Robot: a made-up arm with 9 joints. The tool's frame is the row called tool.
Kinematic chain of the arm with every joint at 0, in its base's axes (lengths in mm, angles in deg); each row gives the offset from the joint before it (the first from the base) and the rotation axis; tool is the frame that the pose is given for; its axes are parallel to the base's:
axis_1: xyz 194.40 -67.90 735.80 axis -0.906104 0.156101 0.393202
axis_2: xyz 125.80 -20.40 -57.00 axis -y
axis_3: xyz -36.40 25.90 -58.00 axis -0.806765 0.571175 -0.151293
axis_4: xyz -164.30 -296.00 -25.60 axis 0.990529 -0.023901 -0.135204
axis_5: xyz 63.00 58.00 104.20 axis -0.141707 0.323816 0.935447
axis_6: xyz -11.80 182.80 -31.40 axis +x
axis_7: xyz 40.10 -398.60 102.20 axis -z
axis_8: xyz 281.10 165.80 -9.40 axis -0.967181 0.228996 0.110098
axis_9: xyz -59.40 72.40 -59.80 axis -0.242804 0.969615 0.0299
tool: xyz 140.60 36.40 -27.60
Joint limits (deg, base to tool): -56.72..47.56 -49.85..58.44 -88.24..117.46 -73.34..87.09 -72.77..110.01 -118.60..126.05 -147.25..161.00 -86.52..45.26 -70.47..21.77
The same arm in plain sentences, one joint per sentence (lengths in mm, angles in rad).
The arm has nine revolute joints in a row. What follows holds with every joint at zero, and every direction is one of the base frame's. The first joint is mounted 194.4 mm along +x and 67.9 mm along -y and 735.8 mm along +z from the base frame's origin and rotates about the direction (-0.906104, 0.156101, 0.393202), from -0.99 to 0.8301 rad. The second joint is mounted 125.8 mm along +x and 20.4 mm along -y and 57 mm along -z from the first joint and rotates about -y, from -0.87 to 1.02 rad. The third joint is mounted 36.4 mm along -x and 25.9 mm along +y and 58 mm along -z from the second joint and rotates about the direction (-0.806765, 0.571175, -0.151293), from -1.5401 to 2.0501 rad. The fourth joint is mounted 164.3 mm along -x and 296 mm along -y and 25.6 mm along -z from the third joint and rotates about the direction (0.990529, -0.023901, -0.135204), from -1.28 to 1.52 rad. The fifth joint is mounted 63 mm along +x and 58 mm along +y and 104.2 mm along +z from the fourth joint and rotates about the direction (-0.141707, 0.323816, 0.935447), from -1.2701 to 1.92 rad. The sixth joint is mounted 11.8 mm along -x and 182.8 mm along +y and 31.4 mm along -z from the fifth joint and rotates about +x, from -2.07 to 2.2 rad. The seventh joint is mounted 40.1 mm along +x and 398.6 mm along -y and 102.2 mm along +z from the sixth joint and rotates about -z, from -2.57 to 2.81 rad. The eighth joint is mounted 281.1 mm along +x and 165.8 mm along +y and 9.4 mm along -z from the seventh joint and rotates about the direction (-0.967181, 0.228996, 0.110098), from -1.5101 to 0.7899 rad. The ninth joint is mounted 59.4 mm along -x and 72.4 mm along +y and 59.8 mm along -z from the eighth joint and rotates about the direction (-0.242804, 0.969615, 0.0299), from -1.2299 to 0.38 rad. The tool frame, which is the frame that the pose is given for, is mounted 140.6 mm along +x and 36.4 mm along +y and 27.6 mm along -z from the ninth joint; its axes are parallel to the base frame's.
